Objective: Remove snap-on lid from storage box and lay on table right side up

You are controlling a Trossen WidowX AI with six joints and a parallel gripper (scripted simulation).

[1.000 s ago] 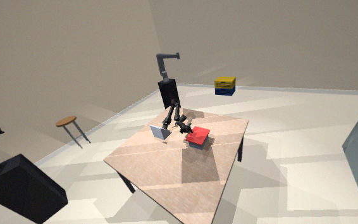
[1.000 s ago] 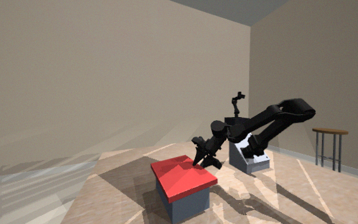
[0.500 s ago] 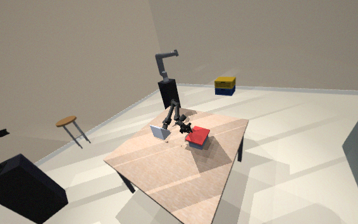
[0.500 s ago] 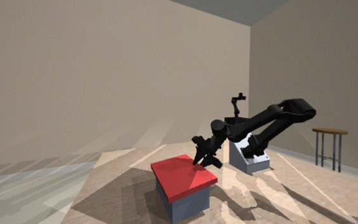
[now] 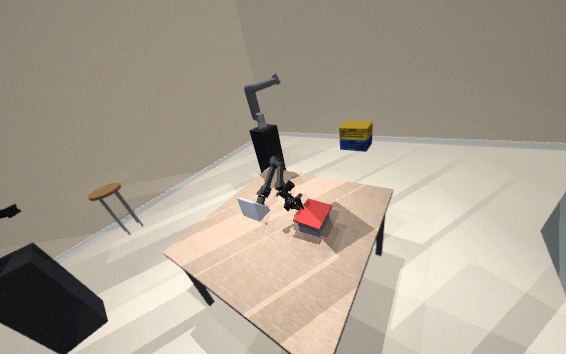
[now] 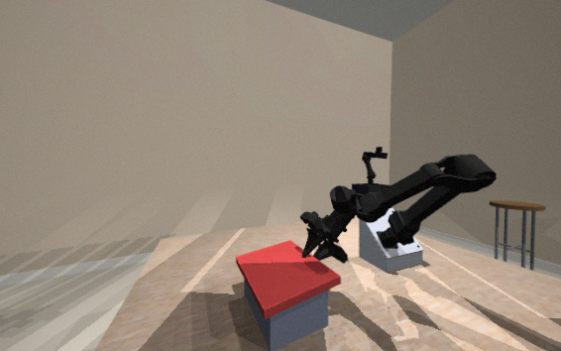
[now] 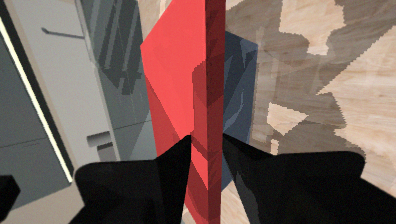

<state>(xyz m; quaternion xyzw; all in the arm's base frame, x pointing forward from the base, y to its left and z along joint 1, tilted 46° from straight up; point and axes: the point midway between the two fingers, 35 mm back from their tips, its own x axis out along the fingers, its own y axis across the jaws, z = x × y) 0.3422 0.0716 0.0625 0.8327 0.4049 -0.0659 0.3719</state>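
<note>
My gripper tip is 8 cm short of the lid and 1 cm to the right of it. From my gripper tip the other things lie so: storage box (8 cm ahead, 6 cm below, 1 cm to the left).
</note>
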